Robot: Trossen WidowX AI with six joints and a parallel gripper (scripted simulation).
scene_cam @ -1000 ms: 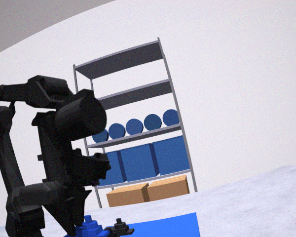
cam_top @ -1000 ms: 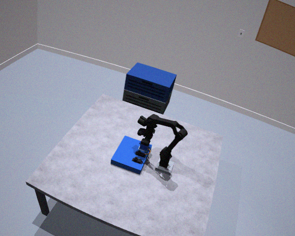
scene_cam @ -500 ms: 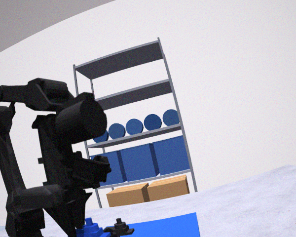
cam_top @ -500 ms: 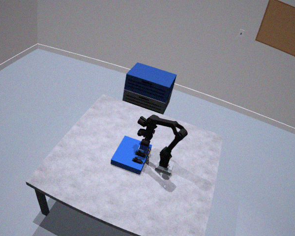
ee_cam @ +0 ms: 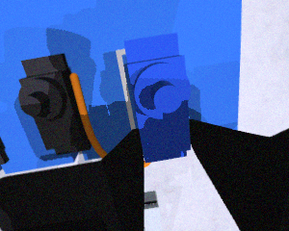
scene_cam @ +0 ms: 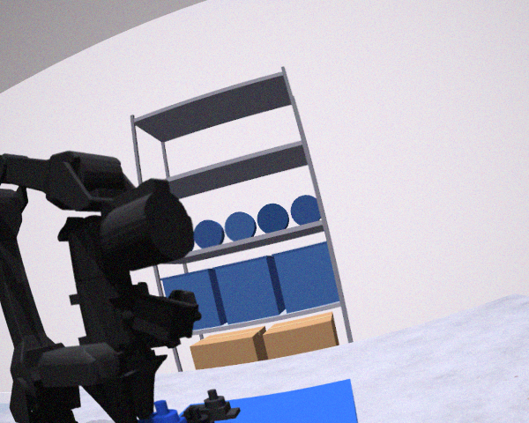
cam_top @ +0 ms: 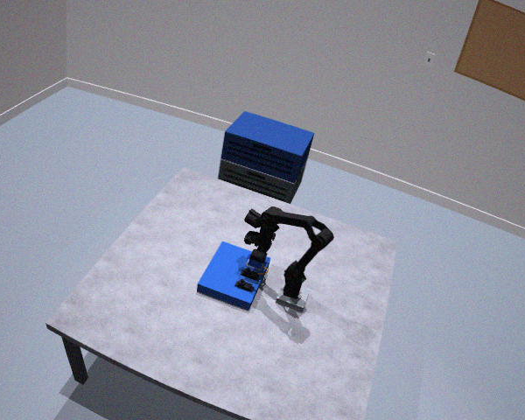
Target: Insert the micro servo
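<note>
My gripper tip is 130 mm short of the blue deck, 70 mm to the right of it and 70 mm above it.
</note>
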